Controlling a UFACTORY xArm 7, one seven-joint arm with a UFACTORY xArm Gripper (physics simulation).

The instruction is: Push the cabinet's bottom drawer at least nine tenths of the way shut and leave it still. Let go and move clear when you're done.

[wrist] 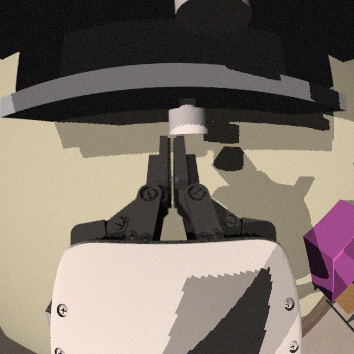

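Observation:
The bottom drawer (150,76) shows across the upper part of the wrist view as a dark front with a grey top edge, and it stands out from the dark cabinet (125,10). Its short white knob (188,120) points toward the gripper. My gripper (171,151) is shut and empty. Its fingertips are right at the knob's near end, slightly left of its middle; whether they touch it I cannot tell. The inside of the drawer is dark, and how far it is open is hard to judge.
Another knob (212,14) shows at the top edge, above the drawer. A magenta block (325,232) is at the right, with part of an orange thing (347,300) below it. Shadows of the arm and drawer fall on the beige surface (110,185).

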